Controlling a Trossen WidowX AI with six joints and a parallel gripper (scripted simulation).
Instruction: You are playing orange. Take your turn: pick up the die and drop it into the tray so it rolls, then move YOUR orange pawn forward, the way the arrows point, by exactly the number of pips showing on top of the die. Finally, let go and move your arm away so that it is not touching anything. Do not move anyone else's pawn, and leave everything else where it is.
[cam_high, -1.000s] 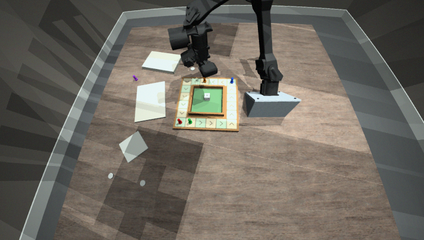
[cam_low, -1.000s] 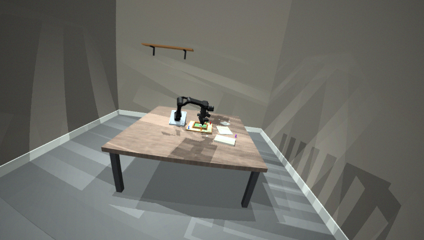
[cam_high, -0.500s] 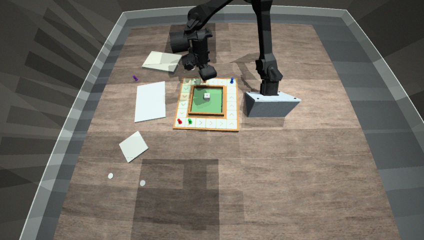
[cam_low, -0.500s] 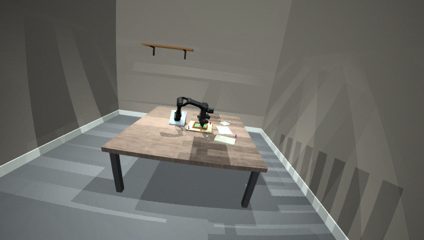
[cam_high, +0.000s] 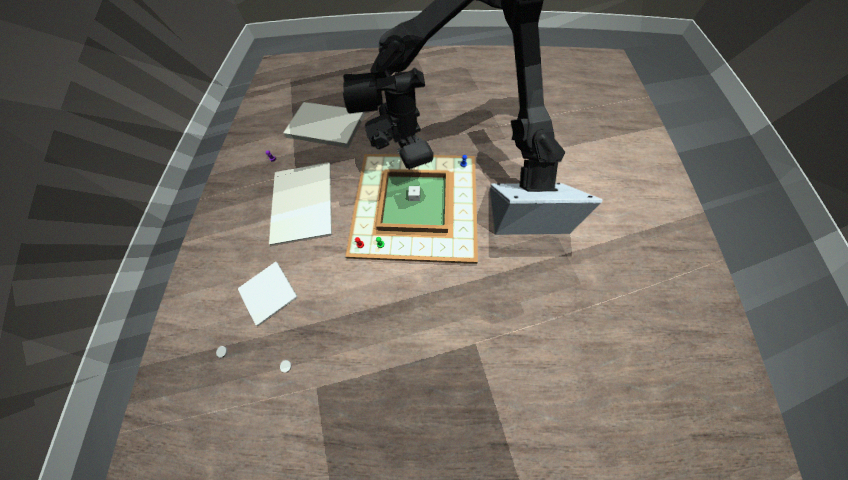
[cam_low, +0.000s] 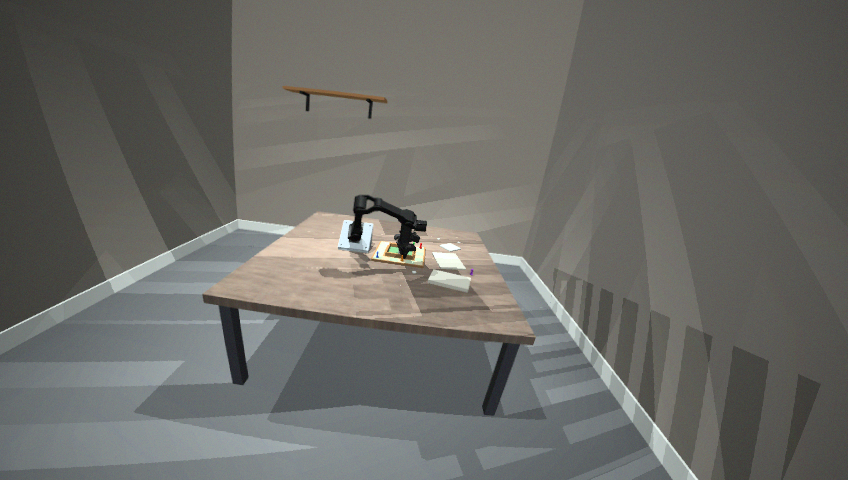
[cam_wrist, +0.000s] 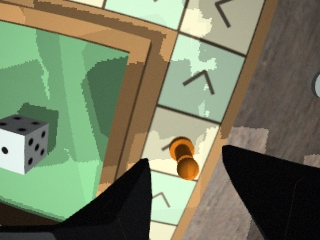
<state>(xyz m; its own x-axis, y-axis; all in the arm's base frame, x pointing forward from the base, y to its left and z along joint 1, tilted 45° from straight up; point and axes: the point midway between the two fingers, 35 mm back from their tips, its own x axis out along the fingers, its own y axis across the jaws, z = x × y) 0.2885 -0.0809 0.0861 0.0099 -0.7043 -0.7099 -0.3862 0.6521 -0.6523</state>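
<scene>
The orange pawn lies 1 cm below my gripper tip. From my gripper tip the other things lie so: green pawn (5 cm ahead, 22 cm to the left, 1 cm below); then blue pawn (14 cm behind, 1 cm to the left, 1 cm below); then white die (2 cm behind, 10 cm to the left, 1 cm below).
</scene>
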